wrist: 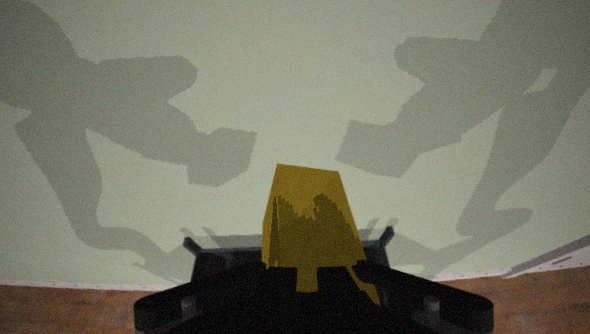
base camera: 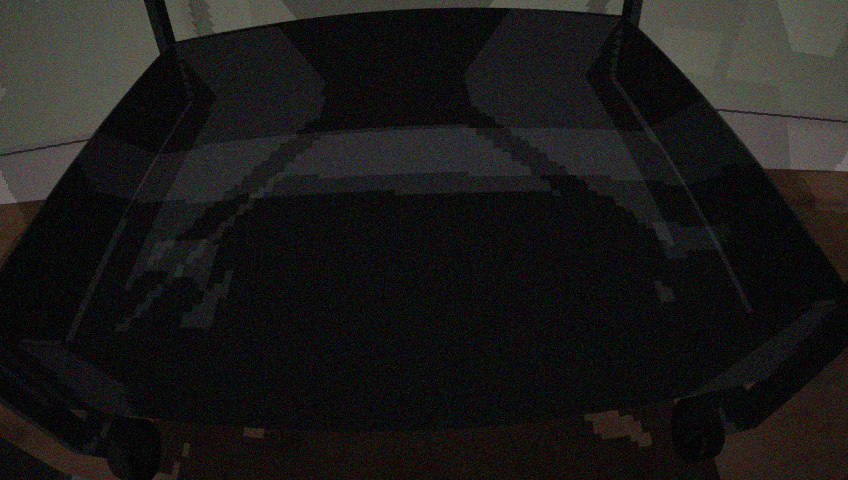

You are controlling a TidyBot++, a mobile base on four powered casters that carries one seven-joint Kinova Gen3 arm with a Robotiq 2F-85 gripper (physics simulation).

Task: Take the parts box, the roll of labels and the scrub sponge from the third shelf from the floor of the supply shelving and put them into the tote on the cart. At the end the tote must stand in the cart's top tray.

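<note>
My gripper (wrist: pixel 308 255) points at the cart, its black fingers closed on a yellow block-shaped thing (wrist: pixel 310 215). The thing reaches past the fingertips, slightly turned, partly in shadow. Its narrow near part shows between the fingers; I cannot tell which of the items it is. The cart's dark top tray (wrist: pixel 230 246) shows behind and below the fingers, largely hidden by them. In the base camera view a dark, walled tray (base camera: pixel 416 154) of the cart is close ahead. The tote, the roll of labels and the supply shelving are not recognisable in either view.
The cart's uprights (base camera: pixel 159 26) (base camera: pixel 631 11) rise at the tray's far corners. Its casters (base camera: pixel 133 446) (base camera: pixel 697 429) stand on the brown wooden floor (base camera: pixel 416 455). A pale wall (wrist: pixel 300 75) with shadows of the arm is behind the cart.
</note>
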